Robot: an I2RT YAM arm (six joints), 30 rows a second.
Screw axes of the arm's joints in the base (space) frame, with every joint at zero. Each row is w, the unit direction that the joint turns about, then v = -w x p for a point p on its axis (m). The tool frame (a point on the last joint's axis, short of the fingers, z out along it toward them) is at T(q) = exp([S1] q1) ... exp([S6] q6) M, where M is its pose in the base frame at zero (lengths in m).
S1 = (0, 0, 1, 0.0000, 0.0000, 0.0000)
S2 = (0, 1, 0, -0.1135, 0.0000, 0.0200)
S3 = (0, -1, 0, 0.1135, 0.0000, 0.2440)
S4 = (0, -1, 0, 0.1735, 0.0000, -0.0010)
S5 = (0, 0, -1, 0.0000, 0.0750, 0.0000)
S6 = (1, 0, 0, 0.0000, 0.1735, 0.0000)
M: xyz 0.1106 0.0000 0.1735 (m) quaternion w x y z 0.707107 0 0.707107 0
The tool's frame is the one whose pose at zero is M.
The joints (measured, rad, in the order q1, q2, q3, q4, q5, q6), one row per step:
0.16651 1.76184 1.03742 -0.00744 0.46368 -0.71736
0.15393 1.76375 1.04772 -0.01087 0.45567 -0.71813
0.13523 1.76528 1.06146 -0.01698 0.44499 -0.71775
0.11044 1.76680 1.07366 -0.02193 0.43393 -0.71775
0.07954 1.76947 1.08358 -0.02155 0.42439 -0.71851
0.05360 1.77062 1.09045 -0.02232 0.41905 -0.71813
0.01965 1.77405 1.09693 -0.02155 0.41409 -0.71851
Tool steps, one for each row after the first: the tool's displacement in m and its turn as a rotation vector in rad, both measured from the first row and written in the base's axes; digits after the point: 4 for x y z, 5 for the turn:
0.0024 -0.0041 0.0021 0.00550 -0.00379 -0.00615
0.0054 -0.0104 0.0051 0.01365 -0.00894 -0.01707
0.0082 -0.0191 0.0078 0.02154 -0.01378 -0.03354
0.0110 -0.0303 0.0098 0.02786 -0.02066 -0.05673
0.0125 -0.0400 0.0114 0.03183 -0.02570 -0.07880
0.0141 -0.0528 0.0122 0.03465 -0.02962 -0.10871

